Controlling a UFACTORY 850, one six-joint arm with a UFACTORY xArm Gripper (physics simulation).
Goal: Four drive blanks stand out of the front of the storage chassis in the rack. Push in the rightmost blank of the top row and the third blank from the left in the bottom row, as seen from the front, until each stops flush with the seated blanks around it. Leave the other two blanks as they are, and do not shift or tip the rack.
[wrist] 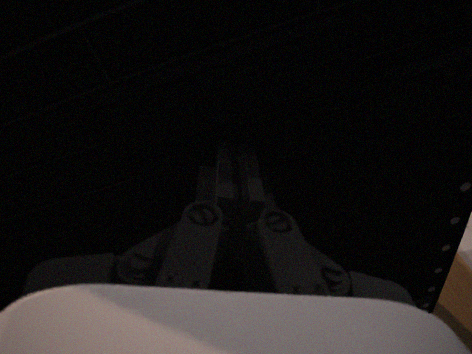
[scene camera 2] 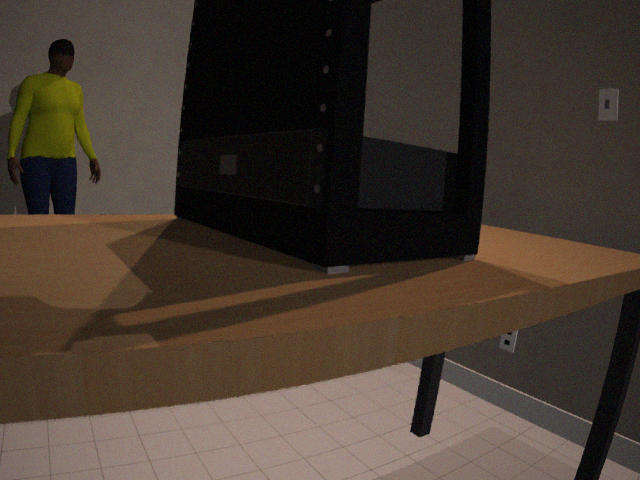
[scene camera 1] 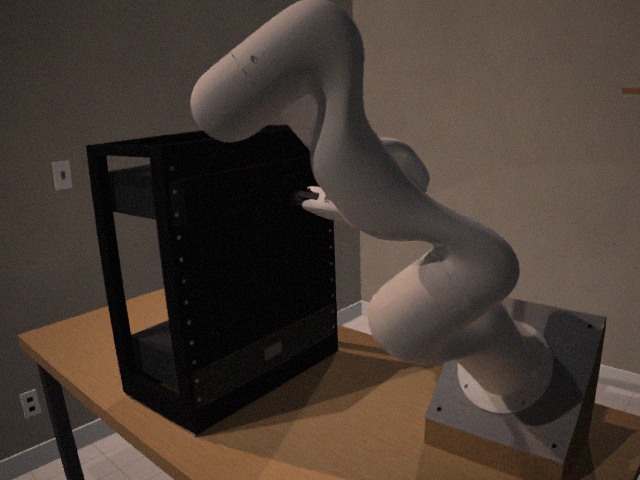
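The black rack (scene camera 1: 168, 289) (scene camera 2: 343, 155) stands upright on the table. Its front is very dark, and the drive blanks cannot be told apart in any view. In the wrist view faint lines cross the dark chassis front (wrist: 125, 75). My gripper (scene camera 1: 297, 196) (wrist: 230, 168) is shut with nothing between its fingers. It points at the upper part of the rack's front, toward its right side as seen from the front. Its fingertips fade into the dark, and whether they touch the front cannot be told. Part of the gripper is hidden behind the arm in scene camera 1.
The wooden table (scene camera 1: 310, 439) (scene camera 2: 232, 330) carries the rack and the arm's mounting block (scene camera 1: 480, 434). A grey panel with a pale label (scene camera 1: 272, 350) (scene camera 2: 227, 164) sits low in the rack. A person in a yellow top (scene camera 2: 51, 113) stands beyond the table. The rack's screw-dotted right edge (wrist: 446, 248) shows beside the gripper.
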